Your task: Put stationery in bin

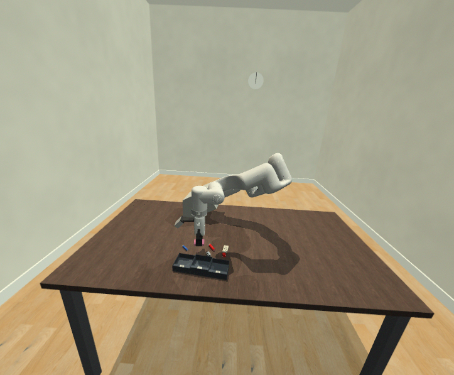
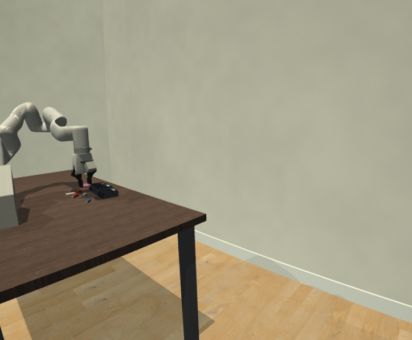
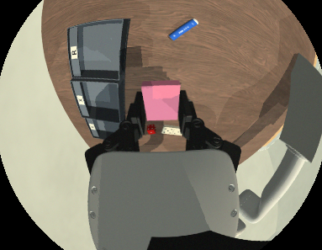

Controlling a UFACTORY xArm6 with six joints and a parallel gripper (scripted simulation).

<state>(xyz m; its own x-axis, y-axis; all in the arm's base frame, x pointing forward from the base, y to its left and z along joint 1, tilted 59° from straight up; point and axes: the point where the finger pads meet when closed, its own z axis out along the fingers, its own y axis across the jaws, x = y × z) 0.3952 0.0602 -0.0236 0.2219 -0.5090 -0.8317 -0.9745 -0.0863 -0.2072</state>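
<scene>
The three-compartment bin tray lies 100 mm ahead of my hand, 40 mm to the left of it and 60 mm below it. From my hand the other things lie so: pencil sharpener (10 mm ahead, 50 mm to the left, 70 mm below); then pink eraser (20 mm below); then red marker (50 mm behind, 60 mm to the left, 70 mm below).
</scene>
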